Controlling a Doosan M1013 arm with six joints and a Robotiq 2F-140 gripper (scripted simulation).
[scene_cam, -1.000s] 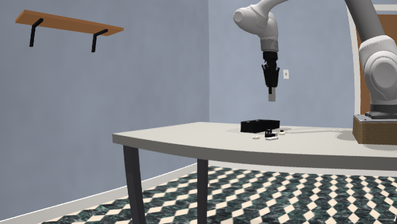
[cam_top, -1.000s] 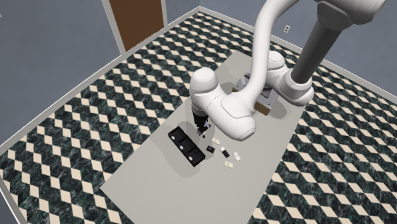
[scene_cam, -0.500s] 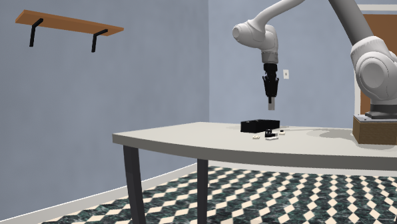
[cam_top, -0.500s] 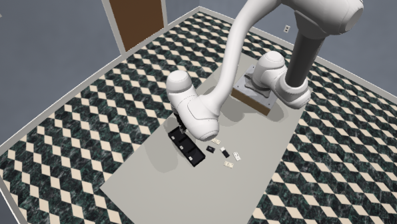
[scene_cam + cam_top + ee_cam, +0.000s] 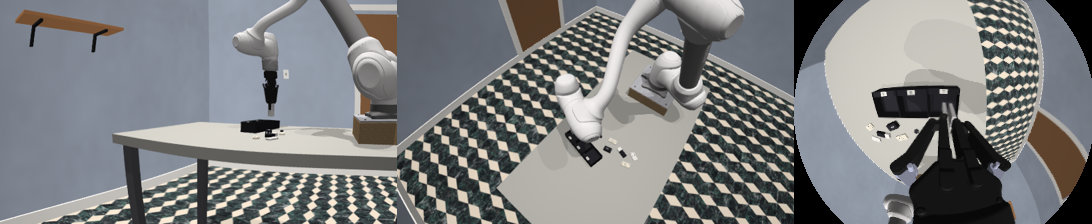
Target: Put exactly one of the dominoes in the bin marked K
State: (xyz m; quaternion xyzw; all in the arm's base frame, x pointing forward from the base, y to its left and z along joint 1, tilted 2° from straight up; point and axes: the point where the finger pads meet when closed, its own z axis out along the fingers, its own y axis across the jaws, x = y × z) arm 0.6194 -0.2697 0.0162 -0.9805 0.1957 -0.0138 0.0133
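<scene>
Now: hand 9 cm to the right of the black bin, 7 cm above it and 3 cm short of it. The rest, counted from my hand: black round piece (14 cm to the left, 9 cm below, 9 cm behind).
</scene>
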